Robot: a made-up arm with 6 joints.
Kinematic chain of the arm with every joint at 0, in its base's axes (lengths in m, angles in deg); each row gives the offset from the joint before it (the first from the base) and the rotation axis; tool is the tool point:
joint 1: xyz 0 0 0.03 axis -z
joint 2: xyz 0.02 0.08 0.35 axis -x
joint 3: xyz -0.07 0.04 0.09 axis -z
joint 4: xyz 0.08 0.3 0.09 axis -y
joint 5: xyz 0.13 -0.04 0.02 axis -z
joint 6: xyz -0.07 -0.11 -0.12 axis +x
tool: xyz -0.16 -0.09 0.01
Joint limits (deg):
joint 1: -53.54..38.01
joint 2: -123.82..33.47
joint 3: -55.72..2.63
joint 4: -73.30..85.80
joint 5: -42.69..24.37
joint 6: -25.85..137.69
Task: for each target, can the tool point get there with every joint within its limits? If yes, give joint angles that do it. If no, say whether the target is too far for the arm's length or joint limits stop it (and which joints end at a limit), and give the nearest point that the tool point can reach.
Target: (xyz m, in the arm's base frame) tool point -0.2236 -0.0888 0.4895
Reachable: yes | joints -35.20 -71.74 -42.62 -12.70 19.03 47.11
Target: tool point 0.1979 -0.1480 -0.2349
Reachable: no: joint limits stop it (at a limit: joint 2, joint 3, joint 4, joint 5) | nearest point 0.1572 -0.1175 0.2205 | short by 0.458 m
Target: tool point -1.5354 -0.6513 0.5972
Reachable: no: too far | nearest point -0.4782 -0.0942 0.4886 | short by 1.200 m
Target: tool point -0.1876 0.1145 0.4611
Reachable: yes | joints -18.55 -14.39 -35.60 8.81 10.87 8.97
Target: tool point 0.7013 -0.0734 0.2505
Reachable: no: joint limits stop it (at a limit: joint 1, joint 3, joint 4, joint 5) | nearest point 0.3919 0.1404 0.2602 | short by 0.376 m
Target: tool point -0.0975 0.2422 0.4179
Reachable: yes | joints 18.32 17.86 -18.99 -37.79 -12.17 91.94
